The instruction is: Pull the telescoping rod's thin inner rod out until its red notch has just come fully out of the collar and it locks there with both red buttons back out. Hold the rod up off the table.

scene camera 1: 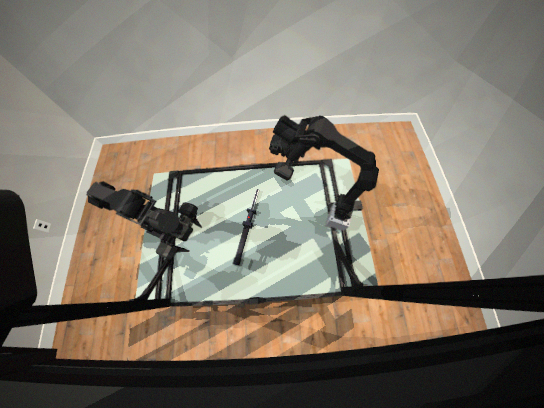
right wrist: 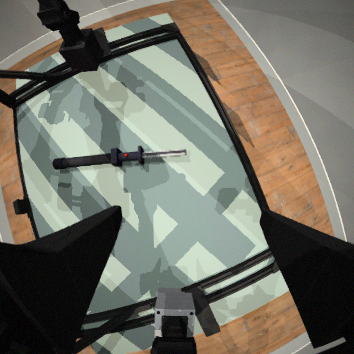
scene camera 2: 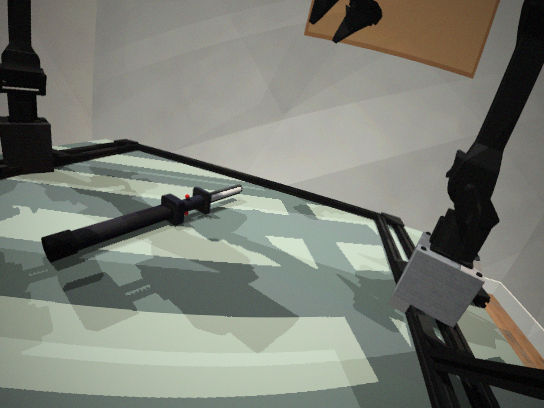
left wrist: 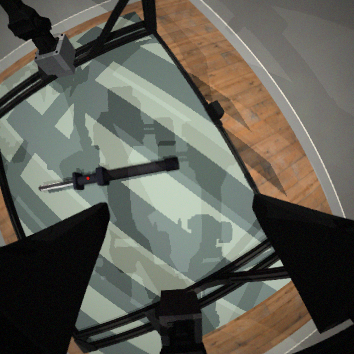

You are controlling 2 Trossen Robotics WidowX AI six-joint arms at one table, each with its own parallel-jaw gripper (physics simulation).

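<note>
The telescoping rod lies on the table, with a thick dark tube and two dark flanges. Red buttons stand out between the flanges, above and below; one red button shows in the other views. A short length of the thin silvery inner rod sticks out; no red notch shows on it. My left gripper is open and empty, left of the rod. My right gripper is open and empty, high above the table.
A black frame runs around the table. The right arm's grey base stands at the table's right side in scene camera 1. The left arm's dark base stands at the opposite side.
</note>
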